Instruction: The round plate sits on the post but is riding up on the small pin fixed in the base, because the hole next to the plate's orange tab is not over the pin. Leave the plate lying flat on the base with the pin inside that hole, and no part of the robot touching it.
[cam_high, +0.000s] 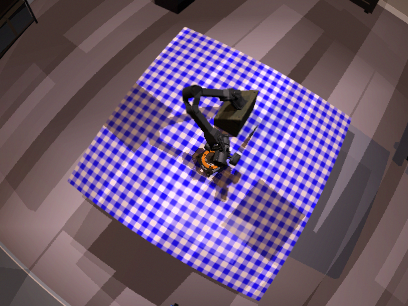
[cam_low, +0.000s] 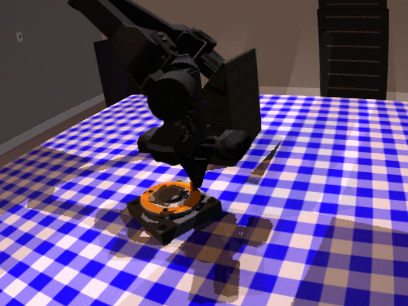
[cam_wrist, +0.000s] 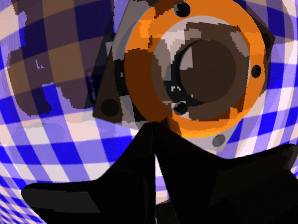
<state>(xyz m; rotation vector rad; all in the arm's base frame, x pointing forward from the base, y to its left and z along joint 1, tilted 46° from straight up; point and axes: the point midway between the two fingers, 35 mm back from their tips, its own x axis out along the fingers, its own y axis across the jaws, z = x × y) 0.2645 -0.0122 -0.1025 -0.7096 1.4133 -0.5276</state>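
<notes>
The round orange plate lies 3 cm to the right of my gripper tip, 2 cm ahead of it and 1 cm below it. From my gripper tip the other things lie so: dark square base: 4 cm to the right, 4 cm ahead, 2 cm below.
</notes>
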